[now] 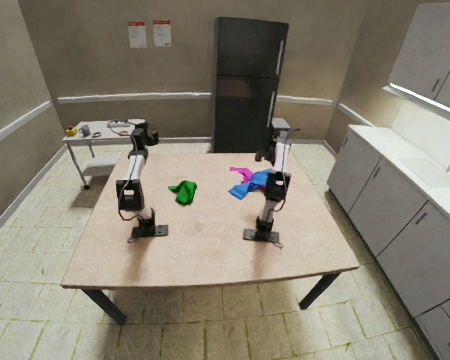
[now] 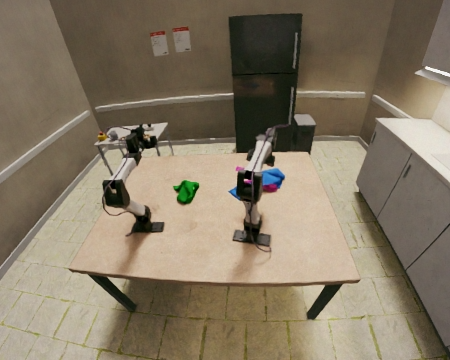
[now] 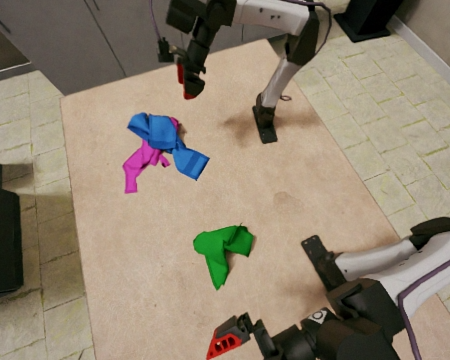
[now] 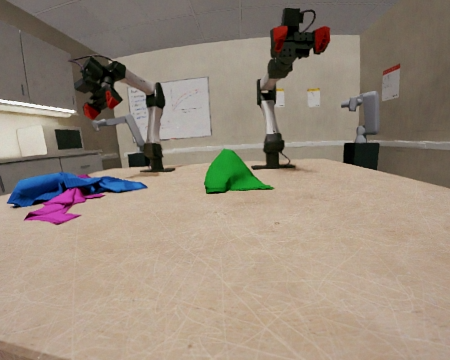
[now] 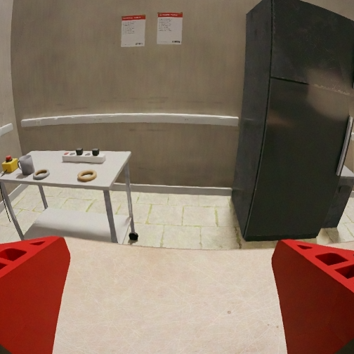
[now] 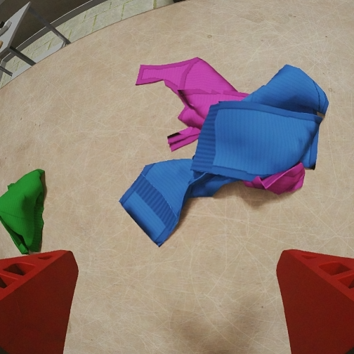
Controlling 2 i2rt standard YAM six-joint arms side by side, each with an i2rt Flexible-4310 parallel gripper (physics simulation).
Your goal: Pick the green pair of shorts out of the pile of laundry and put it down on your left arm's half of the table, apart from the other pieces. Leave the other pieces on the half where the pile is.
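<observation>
The green shorts [image 1: 186, 192] [image 2: 187, 191] [image 3: 217, 245] [image 4: 230, 172] [image 6: 25, 207] lie crumpled on the table, on the left arm's half, apart from the other pieces. A blue piece [image 1: 252, 184] [image 3: 162, 131] [image 4: 45, 187] [image 6: 260, 140] lies partly over a pink piece [image 1: 244, 173] [image 3: 132, 170] [image 4: 62, 202] [image 6: 202, 100] on the right arm's half. My left gripper [image 4: 301, 41] [image 5: 170, 253] is open and empty, high above the table. My right gripper [image 4: 102, 106] [image 6: 176, 265] is open and empty, above the table near the blue and pink pile.
The wooden table [image 1: 200, 260] carries both arm bases near its front. Behind it stand a black refrigerator [image 1: 250, 90] [image 5: 295, 125] and, at the back left, a small cart [image 5: 115, 172] with a mug, rings and a power strip. Kitchen counters [image 1: 380, 150] are at the right.
</observation>
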